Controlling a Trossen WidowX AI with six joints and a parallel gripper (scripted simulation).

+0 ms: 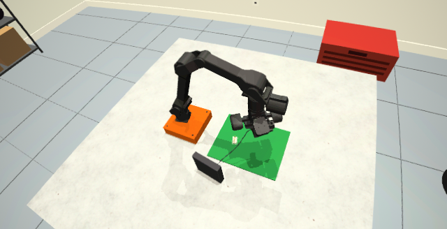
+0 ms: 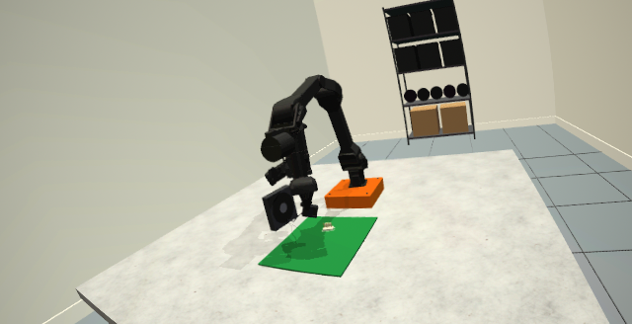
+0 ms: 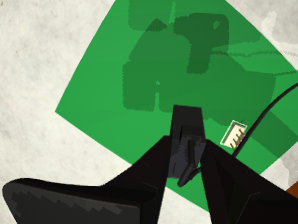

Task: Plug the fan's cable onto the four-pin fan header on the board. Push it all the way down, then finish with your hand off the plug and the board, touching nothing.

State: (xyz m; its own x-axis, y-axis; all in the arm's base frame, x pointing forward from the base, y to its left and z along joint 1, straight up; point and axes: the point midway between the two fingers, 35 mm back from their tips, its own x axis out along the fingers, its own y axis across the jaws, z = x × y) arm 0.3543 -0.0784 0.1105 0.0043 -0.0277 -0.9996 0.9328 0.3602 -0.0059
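Now: gripper tip 14 cm above the green board, 3 cm past it and 1 cm to the right of it. Also, from my gripper tip: black plug: 1 cm to the left, 1 cm below; then black fan: 16 cm behind, 15 cm to the right, 6 cm below; then pale fan header: 12 cm below, 9 cm behind, 2 cm to the left.
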